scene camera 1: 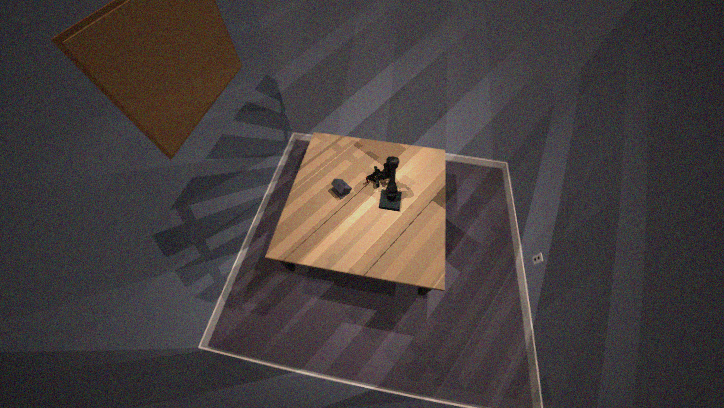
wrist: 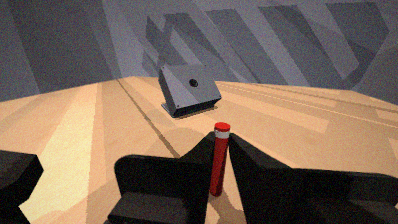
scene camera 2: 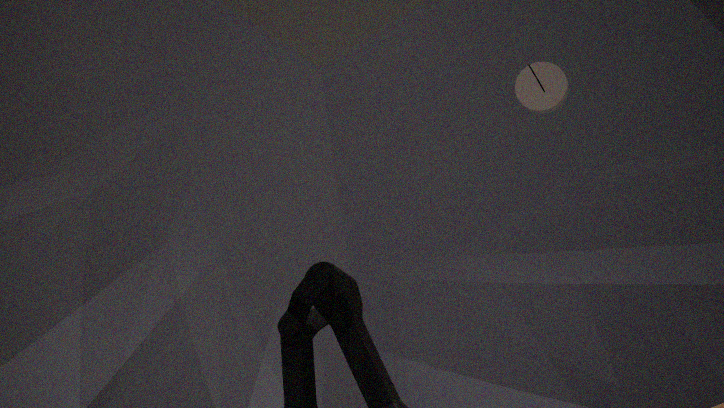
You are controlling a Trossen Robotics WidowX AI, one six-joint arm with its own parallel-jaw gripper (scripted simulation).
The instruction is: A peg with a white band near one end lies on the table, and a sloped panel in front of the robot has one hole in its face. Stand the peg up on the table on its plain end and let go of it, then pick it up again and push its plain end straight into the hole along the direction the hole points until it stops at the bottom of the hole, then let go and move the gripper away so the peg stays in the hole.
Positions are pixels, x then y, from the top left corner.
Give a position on a red peg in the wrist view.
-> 222,130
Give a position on a grey sloped panel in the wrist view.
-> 174,80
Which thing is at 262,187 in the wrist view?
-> The gripper.
